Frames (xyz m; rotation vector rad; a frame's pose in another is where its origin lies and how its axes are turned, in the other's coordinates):
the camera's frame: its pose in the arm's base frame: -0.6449 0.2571 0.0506 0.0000 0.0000 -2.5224
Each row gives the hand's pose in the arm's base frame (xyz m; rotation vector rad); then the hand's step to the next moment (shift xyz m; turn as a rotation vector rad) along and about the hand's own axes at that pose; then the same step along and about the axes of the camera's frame.
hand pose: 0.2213 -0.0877 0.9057 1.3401 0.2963 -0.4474
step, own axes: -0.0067 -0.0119 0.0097 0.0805 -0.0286 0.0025
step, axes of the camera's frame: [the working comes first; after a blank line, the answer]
step, axes of the arm's base frame: -0.0120 -0.0105 -0.0052 0.0571 -0.0185 -0.0608

0.0158 0.0016 -0.0052 -0.0358 0.0482 -0.0608
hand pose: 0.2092 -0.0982 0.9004 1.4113 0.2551 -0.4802
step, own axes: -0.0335 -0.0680 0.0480 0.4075 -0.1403 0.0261
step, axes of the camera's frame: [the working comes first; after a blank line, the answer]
step, axes of the arm's base frame: -0.0664 -0.0473 -0.0376 0.2897 -0.1063 -0.3019

0.0815 0.0000 -0.0376 -0.1742 0.2548 -0.3019
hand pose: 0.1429 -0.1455 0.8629 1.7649 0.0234 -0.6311
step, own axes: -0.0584 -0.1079 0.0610 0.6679 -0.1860 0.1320
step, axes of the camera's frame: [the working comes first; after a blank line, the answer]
step, axes of the arm's base frame: -0.1105 -0.0050 -0.0809 0.4540 -0.2681 -0.4691

0.0929 -0.0600 -0.0809 -0.2141 0.4818 -0.4691
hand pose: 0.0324 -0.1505 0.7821 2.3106 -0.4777 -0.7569
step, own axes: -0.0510 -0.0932 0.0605 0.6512 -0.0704 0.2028
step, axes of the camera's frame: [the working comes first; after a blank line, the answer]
step, axes of the arm's base frame: -0.0647 0.0648 -0.0810 0.3813 -0.3762 -0.4280

0.0151 -0.0903 -0.0810 -0.0922 0.5277 -0.4280
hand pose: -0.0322 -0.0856 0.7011 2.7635 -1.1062 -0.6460
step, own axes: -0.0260 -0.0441 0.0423 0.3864 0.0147 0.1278
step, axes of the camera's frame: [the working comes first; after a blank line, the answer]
step, axes of the arm's base frame: -0.0064 0.0528 -0.0398 0.1872 -0.2641 -0.2472

-0.0254 -0.0467 -0.0398 0.0008 0.3237 -0.2472
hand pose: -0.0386 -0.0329 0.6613 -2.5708 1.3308 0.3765
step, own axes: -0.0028 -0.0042 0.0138 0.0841 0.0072 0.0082
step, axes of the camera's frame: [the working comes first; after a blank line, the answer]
step, axes of the arm's base frame: 0.0002 0.0088 -0.0118 0.0399 -0.0658 -0.0356

-0.0053 -0.0071 -0.0118 0.0057 0.0768 -0.0356
